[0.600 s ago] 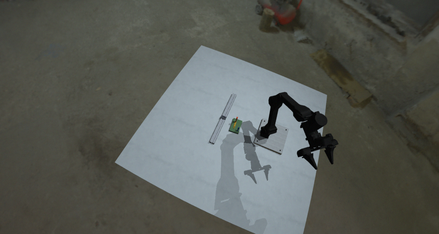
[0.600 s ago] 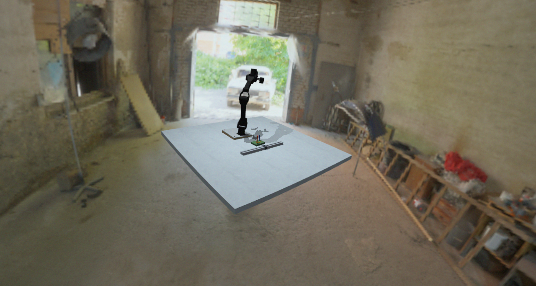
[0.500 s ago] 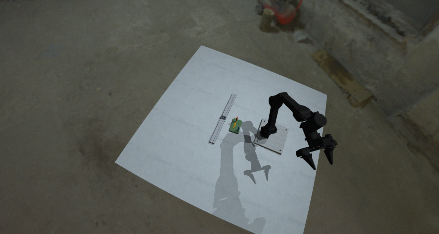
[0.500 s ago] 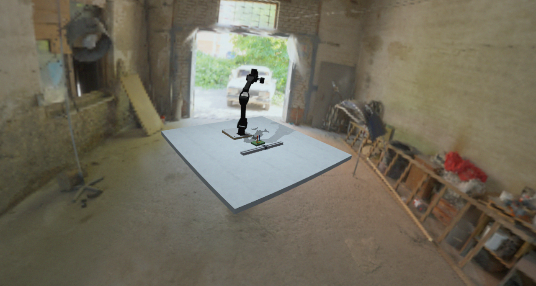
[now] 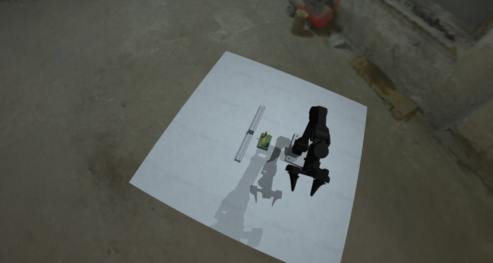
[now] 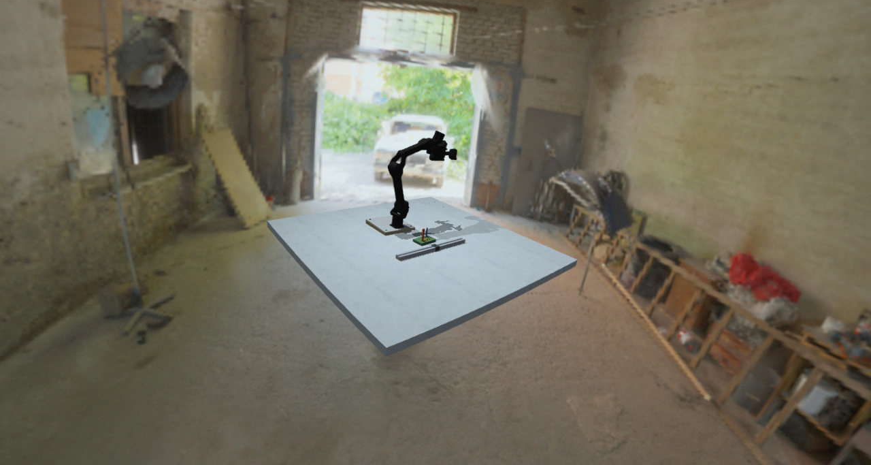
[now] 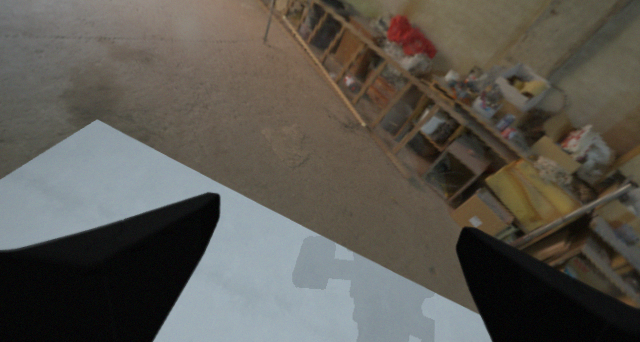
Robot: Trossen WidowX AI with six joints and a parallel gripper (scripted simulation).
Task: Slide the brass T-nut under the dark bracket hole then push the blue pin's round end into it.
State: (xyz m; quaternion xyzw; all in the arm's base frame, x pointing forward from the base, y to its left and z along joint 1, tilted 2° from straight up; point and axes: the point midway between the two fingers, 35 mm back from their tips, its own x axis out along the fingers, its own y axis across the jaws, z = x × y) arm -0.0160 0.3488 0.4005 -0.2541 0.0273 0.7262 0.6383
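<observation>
My gripper tip is now 24 cm short of the brass T-nut, 37 cm to the left of it and 35 cm above it. The rest, counted from my gripper tip: aluminum rail: 34 cm ahead, 39 cm to the right, 38 cm below; green tray: 21 cm ahead, 35 cm to the right, 39 cm below; blue pin: 20 cm ahead, 33 cm to the right, 37 cm below.
</observation>
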